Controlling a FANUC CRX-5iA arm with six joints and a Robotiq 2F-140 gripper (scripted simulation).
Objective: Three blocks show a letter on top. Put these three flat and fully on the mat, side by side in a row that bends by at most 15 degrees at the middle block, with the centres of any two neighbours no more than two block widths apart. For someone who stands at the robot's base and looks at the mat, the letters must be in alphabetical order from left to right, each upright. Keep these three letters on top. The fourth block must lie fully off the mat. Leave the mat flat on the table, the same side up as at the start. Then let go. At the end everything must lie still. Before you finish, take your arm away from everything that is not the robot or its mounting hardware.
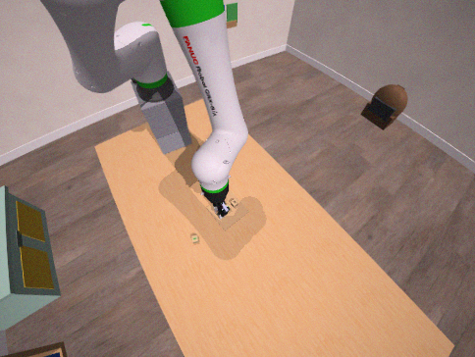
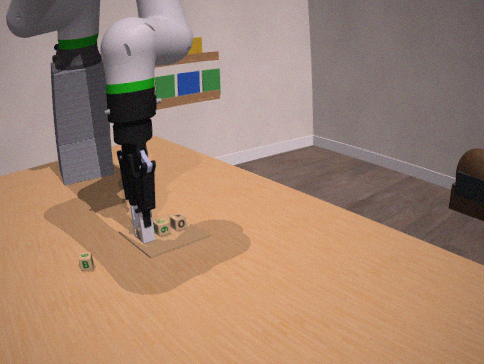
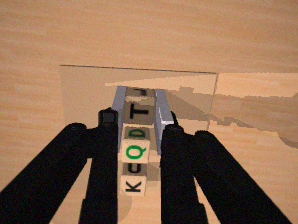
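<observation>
The thin tan mat is 4 cm to the left of my hand and 4 cm below it.
</observation>
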